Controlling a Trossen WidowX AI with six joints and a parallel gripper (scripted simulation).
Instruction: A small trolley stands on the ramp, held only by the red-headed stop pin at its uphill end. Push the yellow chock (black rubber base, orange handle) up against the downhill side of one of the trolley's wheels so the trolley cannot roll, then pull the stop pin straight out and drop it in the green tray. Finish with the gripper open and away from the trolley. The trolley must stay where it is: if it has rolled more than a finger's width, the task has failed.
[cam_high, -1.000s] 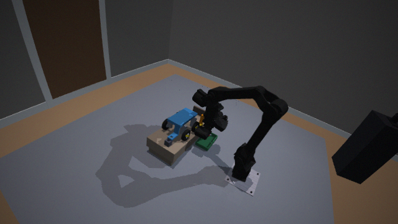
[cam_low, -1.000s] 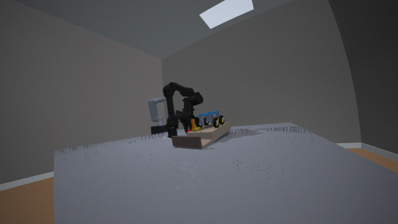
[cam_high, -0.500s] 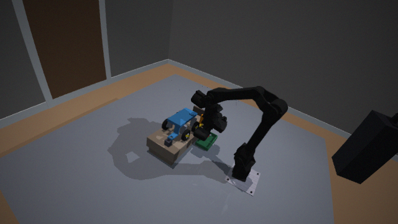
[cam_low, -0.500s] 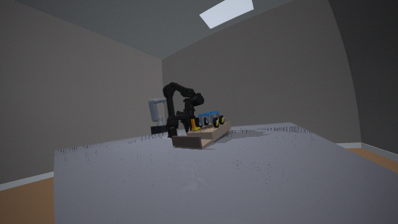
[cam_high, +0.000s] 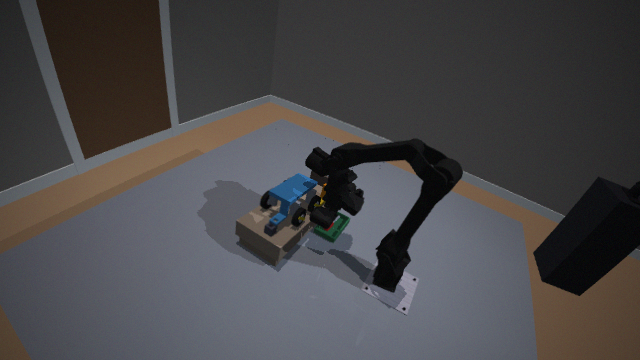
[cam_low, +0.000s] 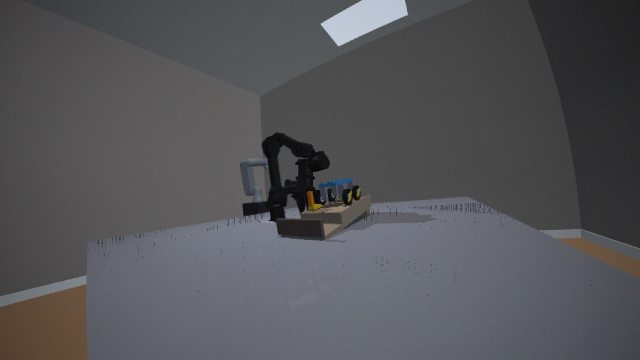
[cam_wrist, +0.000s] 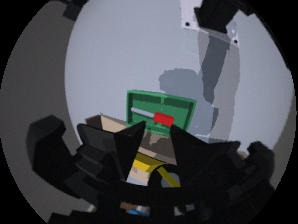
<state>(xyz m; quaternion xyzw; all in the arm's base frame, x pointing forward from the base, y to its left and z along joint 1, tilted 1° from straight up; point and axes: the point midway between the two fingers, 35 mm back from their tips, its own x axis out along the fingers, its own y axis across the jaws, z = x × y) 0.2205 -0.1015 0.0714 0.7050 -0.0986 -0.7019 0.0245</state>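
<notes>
The red-headed stop pin lies 30 mm below my gripper tip and 10 mm to the right of it. Round my gripper tip: tan ramp (120 mm ahead, 70 mm to the left, 10 mm above); then green tray (50 mm below, 10 mm to the right, 10 mm behind); then yellow chock (50 mm ahead, 40 mm above, 20 mm to the right).
</notes>
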